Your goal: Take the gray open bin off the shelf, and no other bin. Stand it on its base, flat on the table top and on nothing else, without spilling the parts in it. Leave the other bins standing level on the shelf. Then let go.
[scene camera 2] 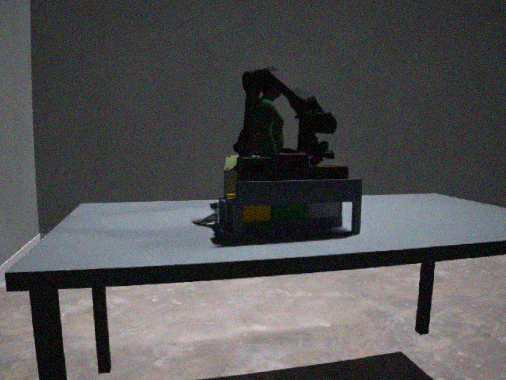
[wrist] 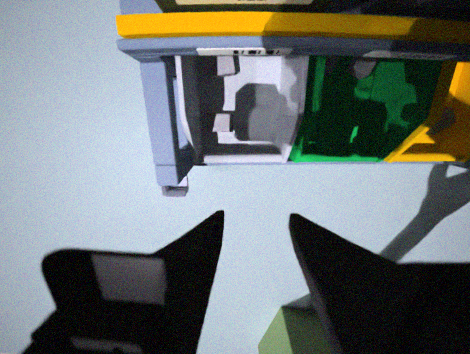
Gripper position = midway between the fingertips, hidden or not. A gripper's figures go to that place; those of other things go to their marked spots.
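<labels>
My gripper (wrist: 256,218), 0.11 m from the lens. Gray open bin (wrist: 266,96), 0.23 m from the lens; green bin (wrist: 345,119), 0.27 m from the lens. Gray open bin and green bin, marked spots 0.10 m apart.
</labels>
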